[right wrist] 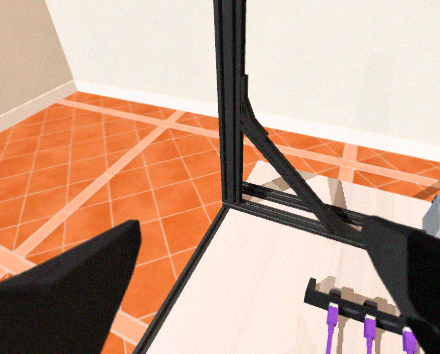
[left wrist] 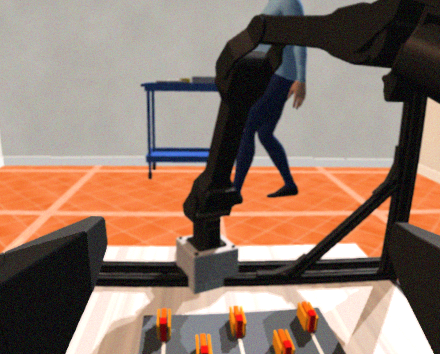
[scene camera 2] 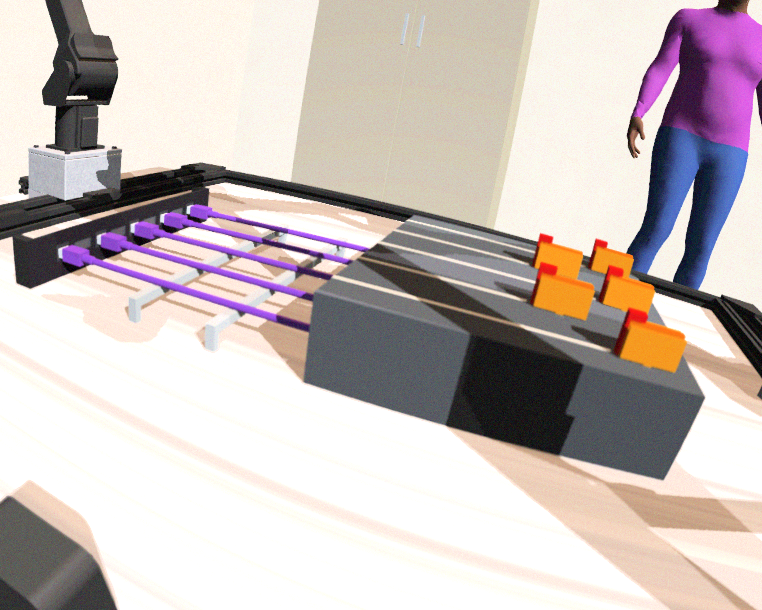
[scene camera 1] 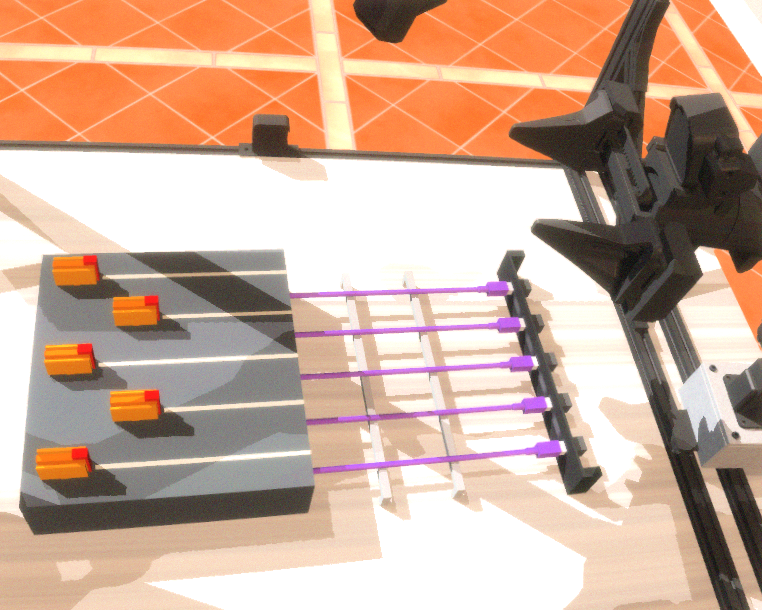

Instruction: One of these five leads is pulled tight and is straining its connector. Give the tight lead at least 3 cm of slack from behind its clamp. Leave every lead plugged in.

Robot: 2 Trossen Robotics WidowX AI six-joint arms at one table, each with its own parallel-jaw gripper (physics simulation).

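Where they show: left gripper, between the fingertips: (left wrist: 250,234) (scene camera 1: 521,175); right gripper, between the fingertips: (right wrist: 250,228); left arm's base, origin of its link: (scene camera 2: 75,147) (scene camera 1: 755,402); right arm's base, origin of its link: (left wrist: 206,242).
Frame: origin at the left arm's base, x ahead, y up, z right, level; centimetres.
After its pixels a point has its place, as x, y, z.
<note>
Five purple leads (scene camera 1: 415,370) @(36.3, -5.3, 5.6) (scene camera 2: 258,230) @(31.4, -5.7, -4.0) run side by side from a grey block (scene camera 1: 209,381) @(57.5, -1.3, 0.8) (scene camera 2: 391,339) (left wrist: 257,331) @(69.6, -1.3, 4.6) to a black connector strip (scene camera 1: 544,378) @(21.9, -4.9, 5.1) (right wrist: 320,298) @(23.7, -5.0, 20.0). All look straight, and I cannot tell which is tight. Orange clamps (scene camera 1: 135,310) @(64.9, 1.0, 6.9) (scene camera 2: 560,293) @(64.9, 0.2, 8.6) (left wrist: 237,319) @(68.3, 1.8, 1.6) with red tabs sit on the block's far part, each at the end of a white line. My left gripper (scene camera 1: 524,178) @(36.7, 28.8, 0.0) is open, raised beyond the connector strip. My right gripper (right wrist: 250,228) @(41.6, 29.0, 25.2) is open and high, with only a dark part (scene camera 1: 391,18) showing in scene camera 1.
Two white comb bars (scene camera 1: 367,387) @(41.5, -5.8, 3.6) (scene camera 1: 439,393) @(33.8, -5.8, 3.2) cross under the leads between block and strip. A black frame rail (scene camera 1: 439,156) rims the table, with an upright post (right wrist: 229,105) @(10.8, 16.9, 42.3) at a corner. A person (scene camera 2: 663,151) stands beyond the table and a blue cart (left wrist: 150,123) behind.
</note>
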